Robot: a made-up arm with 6 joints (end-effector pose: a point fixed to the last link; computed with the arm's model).
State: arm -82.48 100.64 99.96 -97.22 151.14 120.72
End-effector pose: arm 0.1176 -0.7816 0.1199 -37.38 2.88 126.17
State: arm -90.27 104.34 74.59 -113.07 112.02 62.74
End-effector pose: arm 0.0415 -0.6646 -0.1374 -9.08 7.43 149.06
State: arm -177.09 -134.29 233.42 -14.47 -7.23 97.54
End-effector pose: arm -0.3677 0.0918 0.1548 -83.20 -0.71 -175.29
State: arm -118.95 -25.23 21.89 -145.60 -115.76 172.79
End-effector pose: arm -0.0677 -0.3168 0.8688 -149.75 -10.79 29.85
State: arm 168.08 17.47 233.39 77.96 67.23 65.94
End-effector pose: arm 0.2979 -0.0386 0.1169 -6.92 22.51 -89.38
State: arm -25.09 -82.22 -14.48 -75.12 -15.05 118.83
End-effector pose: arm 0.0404 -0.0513 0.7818 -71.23 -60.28 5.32
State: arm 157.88 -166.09 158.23 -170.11 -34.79 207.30
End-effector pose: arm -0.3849 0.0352 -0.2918 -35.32 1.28 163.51
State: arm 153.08 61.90 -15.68 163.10 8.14 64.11
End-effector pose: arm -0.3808 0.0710 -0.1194 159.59 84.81 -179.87
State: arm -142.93 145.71 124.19 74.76 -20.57 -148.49
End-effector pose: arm -0.5673 -0.3910 -0.0194 64.85 25.43 -164.98
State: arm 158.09 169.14 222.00 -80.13 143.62 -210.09
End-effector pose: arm -0.4245 0.1918 0.4044 -16.83 35.48 23.95
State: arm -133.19 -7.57 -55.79 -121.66 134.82 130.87
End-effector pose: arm -0.1322 -0.2283 0.0655 -94.69 -16.12 85.75
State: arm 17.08 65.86 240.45 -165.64 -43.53 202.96
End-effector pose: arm -0.3278 0.0148 0.4685 139.13 36.58 -175.20
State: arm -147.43 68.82 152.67 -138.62 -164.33 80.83
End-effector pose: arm -0.2642 -0.2703 0.9098 -69.26 69.32 2.20
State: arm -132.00 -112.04 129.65 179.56 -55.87 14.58
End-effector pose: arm 0.4131 0.2885 -0.2879 164.97 62.44 -132.79
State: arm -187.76 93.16 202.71 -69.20 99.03 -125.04
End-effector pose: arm -0.1630 0.0631 0.8204 -36.03 15.38 65.48
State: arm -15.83 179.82 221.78 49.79 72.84 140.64
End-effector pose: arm 0.3139 -0.1655 0.4625 88.16 -40.99 88.99
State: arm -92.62 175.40 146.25 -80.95 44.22 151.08
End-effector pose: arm -0.0380 -0.4392 -0.3285 -88.01 14.67 -138.01
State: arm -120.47 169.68 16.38 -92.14 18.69 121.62
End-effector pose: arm 0.2532 0.4219 -0.1046 159.51 24.52 80.14
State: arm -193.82 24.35 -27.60 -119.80 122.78 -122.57
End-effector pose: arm -0.3644 0.0313 0.0262 155.43 -9.72 33.93
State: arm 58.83 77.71 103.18 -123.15 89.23 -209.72
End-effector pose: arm 0.3495 0.6983 0.4874 -30.27 29.20 -14.71
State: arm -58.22 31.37 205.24 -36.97 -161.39 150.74
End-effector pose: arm -0.2893 0.2941 0.6274 172.03 -8.76 -47.02
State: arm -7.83 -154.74 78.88 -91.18 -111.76 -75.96
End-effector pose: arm -0.5168 0.0734 -0.3123 -65.79 -16.69 67.95
